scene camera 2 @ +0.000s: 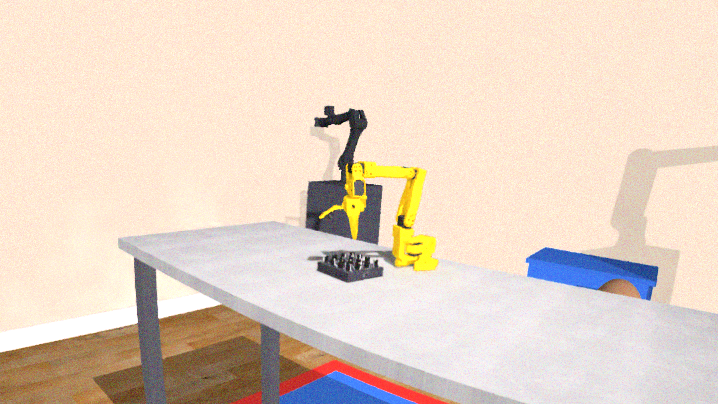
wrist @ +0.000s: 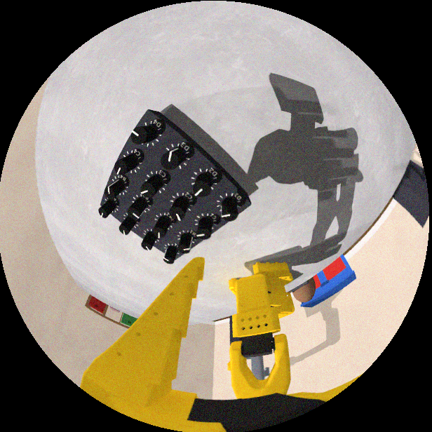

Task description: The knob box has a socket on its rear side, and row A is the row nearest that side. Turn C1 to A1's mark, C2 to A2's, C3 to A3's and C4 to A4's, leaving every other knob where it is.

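Pixels of known places: hand, its tool point: [scene camera 2: 354,237]; arm's base, origin of its link: [scene camera 2: 411,266].
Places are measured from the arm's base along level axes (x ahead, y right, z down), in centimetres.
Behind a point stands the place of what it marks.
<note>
The dark knob box [scene camera 2: 357,276] @[y 1.0, x 20.8, z -1.2 cm] [wrist: 162,205] lies on the table, its labels tilted in the wrist view. There C1 [wrist: 205,225], C2 [wrist: 180,205], C3 [wrist: 154,185] and C4 [wrist: 129,162] run diagonally. C1's and C3's white lines point mostly left, C2's down and slightly right, C4's down-left. Row A's knobs A1 [wrist: 170,253], A2 [wrist: 149,240], A3 [wrist: 128,224] and A4 [wrist: 106,207] stand along the lower edge; their lines are small and hard to read. The socket is not clear. My gripper [scene camera 2: 337,227] is open and empty above the box; its notched fixed jaw [wrist: 165,325] shows beyond row A.
The yellow arm's base [scene camera 2: 415,253] @[y -1.5, x 1.2, z -3.9 cm] [wrist: 255,300] stands on the table [scene camera 2: 225,266] @[y 26.7, x 37.3, z 0.0 cm] [wrist: 215,55] beside the box. Behind are a black arm [scene camera 2: 353,135] and a dark cabinet [scene camera 2: 321,200]. A blue bench [scene camera 2: 577,266] with a brown round object [scene camera 2: 620,288] stands off the table. The arm's shadow falls beside the box.
</note>
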